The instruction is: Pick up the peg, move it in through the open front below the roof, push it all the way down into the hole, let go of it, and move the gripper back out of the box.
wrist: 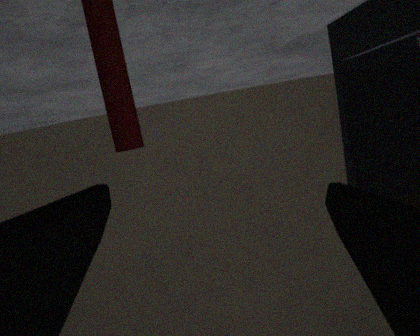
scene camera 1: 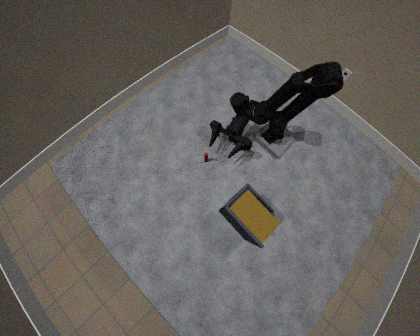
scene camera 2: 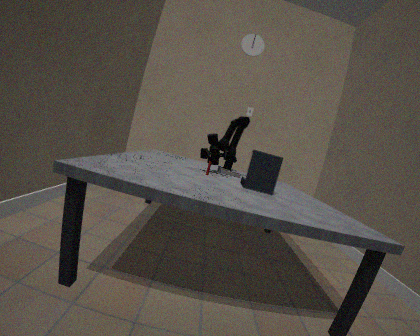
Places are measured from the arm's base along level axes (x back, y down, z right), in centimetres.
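Pixels of known places: gripper, between the fingertips: (wrist: 220, 194) (scene camera 1: 218, 152) (scene camera 2: 217, 158); arm's base, origin of its link: (scene camera 1: 270, 136) (scene camera 2: 226, 168).
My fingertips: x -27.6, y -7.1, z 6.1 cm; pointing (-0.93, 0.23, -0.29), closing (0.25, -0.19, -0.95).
Ahead of a thing's pixels: the offset from my fingertips to its top centre. "pt": to the spot under its first point. Level surfaces: height alone.
The red peg @[dx -3.8, dy +2.4, dz +3.0 cm] (scene camera 1: 206, 157) (scene camera 2: 208, 169) (wrist: 112, 75) stands upright on the table, with its lower part cut off in the wrist view. My gripper (scene camera 1: 220, 151) (wrist: 220, 194) is wide open and empty, low over the table on the arm's side of the peg. In the wrist view the peg is ahead of the fingers, much closer to the left finger's line than to the right one's. The box @[dx -3.9, dy -9.8, dz -25.3 cm] (scene camera 2: 264, 172) (wrist: 380, 90) has dark walls, and its yellow roof @[pt dx -7.5, dy -9.9, dz -25.6 cm] (scene camera 1: 254, 216) shows from above. The hole is hidden.
The grey table @[dy +10.4 cm] (scene camera 1: 150, 200) (scene camera 2: 165, 187) carries the arm's base (scene camera 1: 272, 134), behind the gripper. The box stands apart from the peg, to the right in the second scene view. Its dark side also rises at the right of the wrist view, beyond the right finger.
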